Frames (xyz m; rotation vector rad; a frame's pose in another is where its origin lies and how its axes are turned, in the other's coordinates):
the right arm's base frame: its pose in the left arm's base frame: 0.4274 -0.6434 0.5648 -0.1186 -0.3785 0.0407
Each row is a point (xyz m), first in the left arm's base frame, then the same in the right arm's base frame.
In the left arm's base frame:
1: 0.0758 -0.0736 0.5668
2: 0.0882 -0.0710 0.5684
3: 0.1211 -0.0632 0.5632
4: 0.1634 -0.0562 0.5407
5: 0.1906 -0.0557 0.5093
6: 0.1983 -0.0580 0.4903
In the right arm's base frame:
1: -0.2905 0.5713 0.1937
2: -0.2783 0.5734 0.1909
3: -0.2491 0.5813 0.1747
4: -0.2177 0.5902 0.1390
5: -0.2039 0.5941 0.1000
6: -0.2038 0.5940 0.0794

